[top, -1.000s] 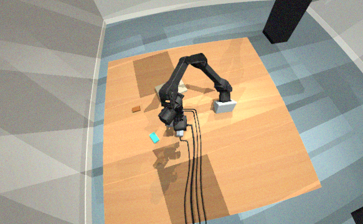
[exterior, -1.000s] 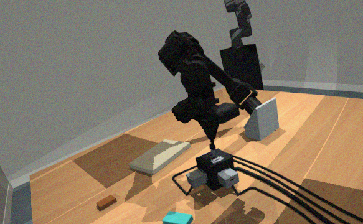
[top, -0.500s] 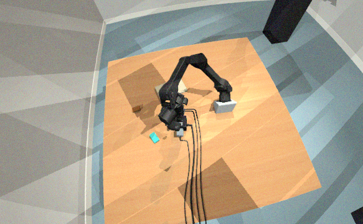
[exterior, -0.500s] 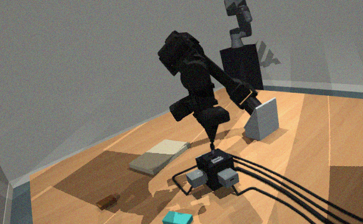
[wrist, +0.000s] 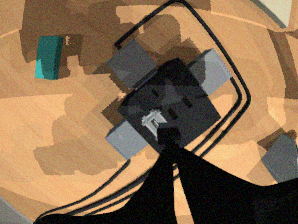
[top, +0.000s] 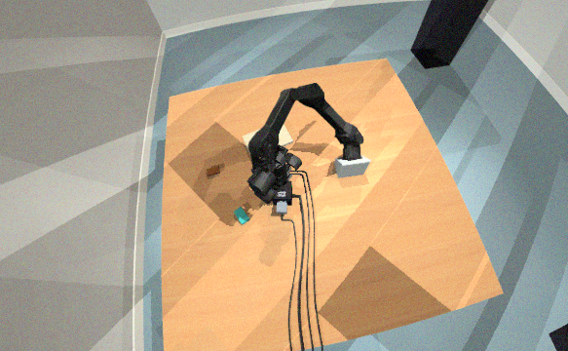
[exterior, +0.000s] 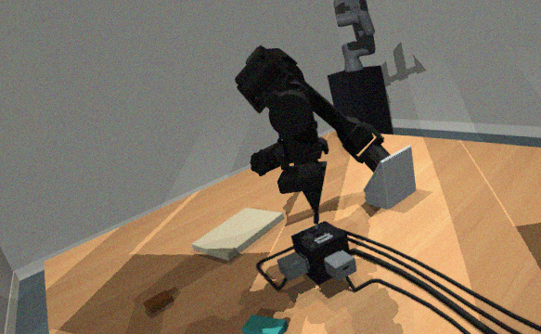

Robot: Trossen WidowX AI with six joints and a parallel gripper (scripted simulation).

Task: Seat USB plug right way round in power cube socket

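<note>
Now: the USB socket 10 mm to the left of my gripper tip and 70 mm below it. Also, from my gripper tip: cream slab: 300 mm to the right, 130 mm below; then brown block: 280 mm ahead, 210 mm to the right, 130 mm below; then teal block: 180 mm ahead, 30 mm to the left, 130 mm below.
</note>
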